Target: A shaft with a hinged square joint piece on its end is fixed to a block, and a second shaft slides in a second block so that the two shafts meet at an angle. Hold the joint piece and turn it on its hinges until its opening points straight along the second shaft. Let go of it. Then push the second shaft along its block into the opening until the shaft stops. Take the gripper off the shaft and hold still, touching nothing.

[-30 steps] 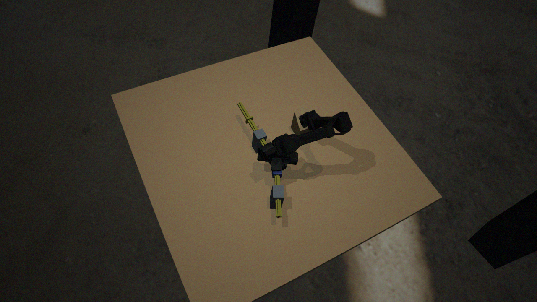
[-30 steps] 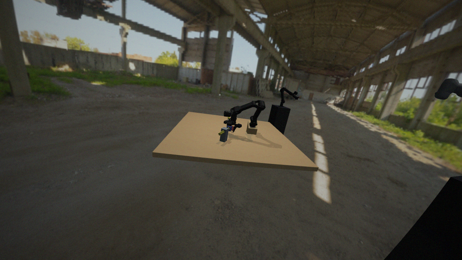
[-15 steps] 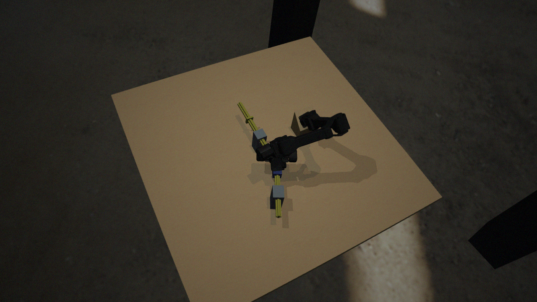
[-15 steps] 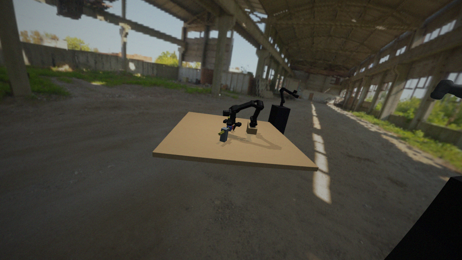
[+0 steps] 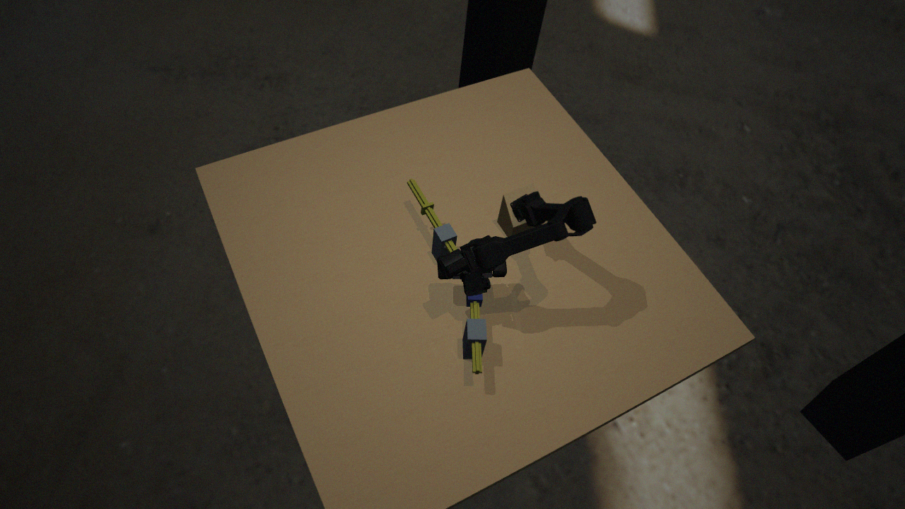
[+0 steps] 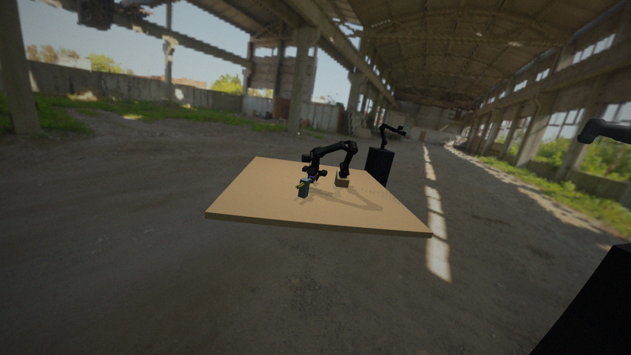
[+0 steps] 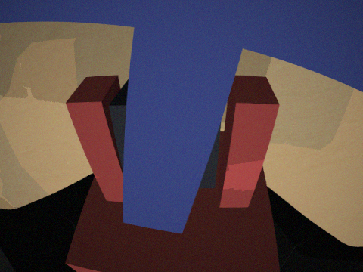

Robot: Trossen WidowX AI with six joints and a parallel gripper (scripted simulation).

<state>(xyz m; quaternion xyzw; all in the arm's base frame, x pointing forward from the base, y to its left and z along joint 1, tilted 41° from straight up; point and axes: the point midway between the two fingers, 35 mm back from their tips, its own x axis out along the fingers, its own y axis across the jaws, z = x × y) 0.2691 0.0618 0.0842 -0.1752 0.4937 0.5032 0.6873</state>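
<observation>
Now: gripper tip 4 cm below the red joint piece, 1 cm to the right of it and 1 cm short of it.
</observation>
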